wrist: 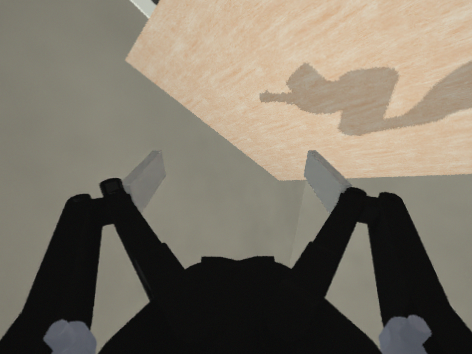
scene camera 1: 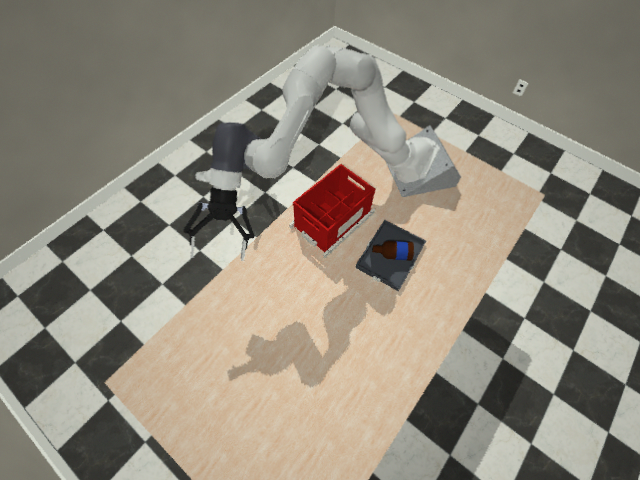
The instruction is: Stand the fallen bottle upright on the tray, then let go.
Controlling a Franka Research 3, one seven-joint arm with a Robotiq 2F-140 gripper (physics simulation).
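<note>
A brown bottle [scene camera 1: 394, 250] with a blue label lies on its side on the dark grey tray [scene camera 1: 383, 227], in the right middle of the scene view. Its neck points left, toward the red crate's side. My gripper [scene camera 1: 217, 253] [wrist: 235, 163] is open with its fingers wide apart and holds no object. It hangs high at the left in the scene view, well apart from the bottle and the tray. The bottle and the tray do not show in the wrist view.
A red crate [scene camera 1: 311, 231] with inner dividers stands beside the tray, between it and my gripper in the scene view. The wooden table top [scene camera 1: 289, 434] [wrist: 210, 65] carries the arm's shadow. The arm's base stands at the table's far end.
</note>
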